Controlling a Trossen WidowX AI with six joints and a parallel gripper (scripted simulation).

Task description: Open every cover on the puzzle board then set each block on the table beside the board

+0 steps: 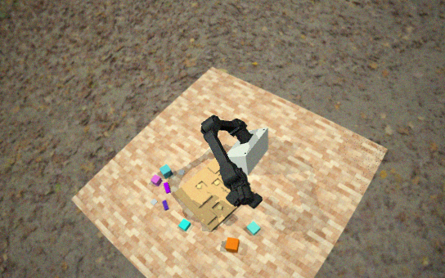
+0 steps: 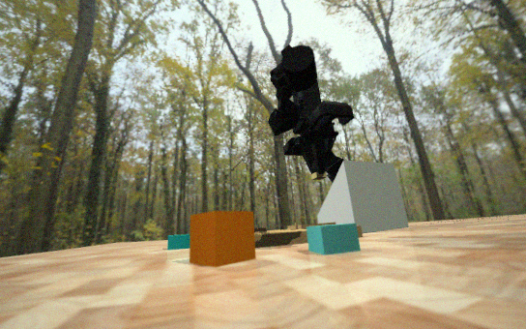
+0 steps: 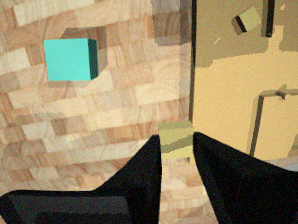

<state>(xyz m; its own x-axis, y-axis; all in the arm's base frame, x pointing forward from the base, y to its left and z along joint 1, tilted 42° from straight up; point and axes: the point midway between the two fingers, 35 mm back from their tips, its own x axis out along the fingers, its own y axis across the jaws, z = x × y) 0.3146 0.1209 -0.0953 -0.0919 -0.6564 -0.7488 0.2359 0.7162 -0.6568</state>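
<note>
The tan puzzle board lies 20 cm to the right of my gripper tip and 10 cm below it. The rest, counted from my gripper tip: orange cube 20 cm ahead, 9 cm below, 4 cm to the left; then teal block 10 cm below, 8 cm to the left, 7 cm ahead; then purple block 43 cm to the right, 11 cm below, 9 cm ahead.
</note>
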